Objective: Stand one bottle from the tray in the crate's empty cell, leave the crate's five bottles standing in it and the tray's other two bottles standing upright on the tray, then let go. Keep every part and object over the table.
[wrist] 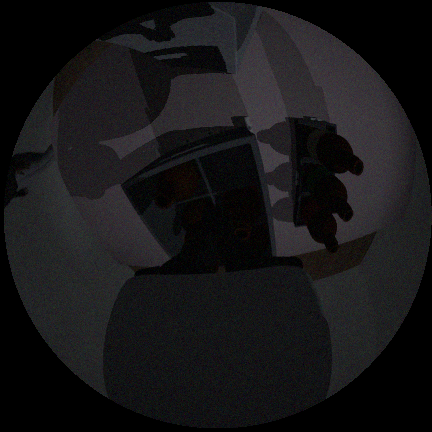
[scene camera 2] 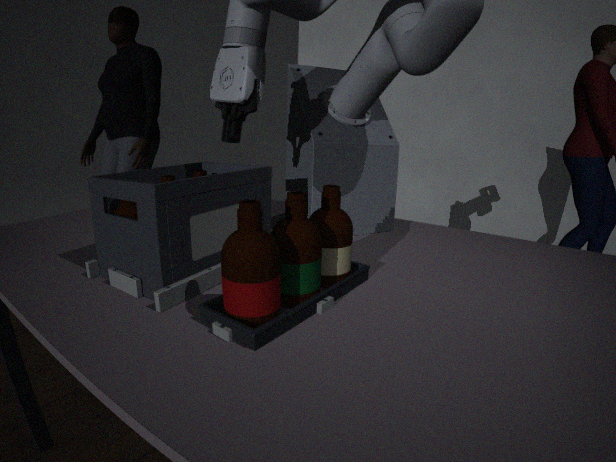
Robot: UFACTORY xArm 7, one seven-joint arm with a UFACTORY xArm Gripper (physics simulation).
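Seen in the pictures: gripper, fingertip midpoint: [wrist: 214,218] [scene camera 2: 230,142]; arm's base, origin of the base link: [scene camera 2: 346,106].
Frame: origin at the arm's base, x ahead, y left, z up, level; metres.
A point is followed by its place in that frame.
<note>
My gripper [scene camera 2: 230,137] {x 0.327, y -0.018, z -0.085 m} is shut and empty, above the grey crate [scene camera 2: 130,252] {x 0.543, y 0.010, z -0.240 m} [wrist: 265,200] {x 0.337, y 0.035, z -0.131 m}. In the wrist view the far right cell [wrist: 225,167] {x 0.353, y -0.024, z -0.299 m} looks dark and shows no bottle. A crate bottle [wrist: 177,185] {x 0.335, y -0.089, z -0.179 m} stands left of it; other crate bottles are dim or partly hidden, so I cannot count them. On the dark tray [scene camera 2: 287,324] {x 0.445, y 0.250, z -0.296 m} three brown bottles stand upright in a row: the red-labelled bottle [scene camera 2: 251,265] {x 0.483, y 0.230, z -0.213 m} [wrist: 322,227] {x 0.440, y 0.181, z -0.192 m}, the green-labelled bottle [scene camera 2: 301,250] {x 0.396, y 0.226, z -0.216 m} [wrist: 327,187] {x 0.352, y 0.170, z -0.202 m} and the cream-labelled bottle [scene camera 2: 334,230] {x 0.311, y 0.214, z -0.208 m} [wrist: 336,152] {x 0.281, y 0.166, z -0.186 m}.
Pale blocks [scene camera 2: 125,282] {x 0.556, y 0.005, z -0.287 m} [scene camera 2: 180,290] {x 0.503, y 0.089, z -0.287 m} stand beside the crate's foot, and small blocks [scene camera 2: 222,331] {x 0.516, y 0.210, z -0.295 m} [scene camera 2: 325,305] {x 0.372, y 0.251, z -0.296 m} touch the tray. The robot's grey pedestal [scene camera 2: 380,175] {x -0.035, y 0.084, z -0.163 m} stands behind. The table edge [scene camera 2: 80,380] {x 0.681, y 0.157, z -0.322 m} runs along the left. Two people stand beyond the table.
</note>
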